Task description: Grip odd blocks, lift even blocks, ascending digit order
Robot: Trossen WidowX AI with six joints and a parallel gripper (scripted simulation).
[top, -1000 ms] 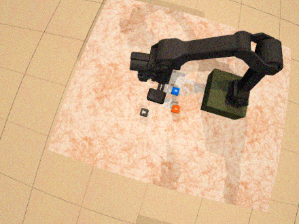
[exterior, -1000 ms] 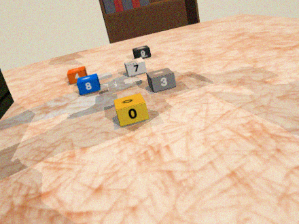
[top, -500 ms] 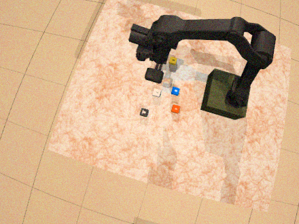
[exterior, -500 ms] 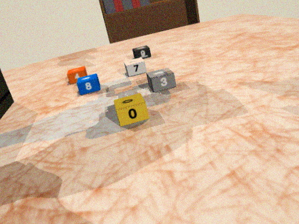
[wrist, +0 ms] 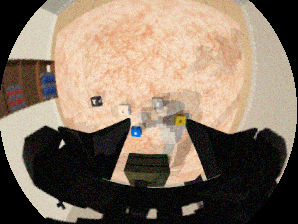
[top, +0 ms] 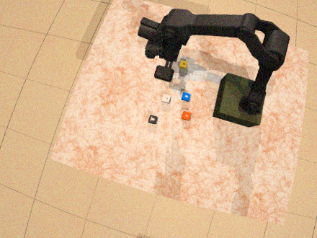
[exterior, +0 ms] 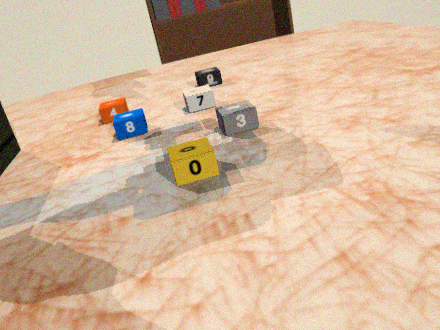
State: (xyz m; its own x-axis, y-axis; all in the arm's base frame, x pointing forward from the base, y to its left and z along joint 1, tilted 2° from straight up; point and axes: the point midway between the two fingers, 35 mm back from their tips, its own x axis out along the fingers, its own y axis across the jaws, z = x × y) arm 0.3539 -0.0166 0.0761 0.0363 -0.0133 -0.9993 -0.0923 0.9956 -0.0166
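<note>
My gripper tip is now 120 mm above the yellow block, 90 mm to the left of it and 50 mm past it. From my gripper tip the other things lie so: white block (120 mm below, 100 mm to the left, 30 mm behind); then blue block (120 mm below, 110 mm behind, 50 mm to the left); then grey block (120 mm below, 10 mm to the right).
</note>
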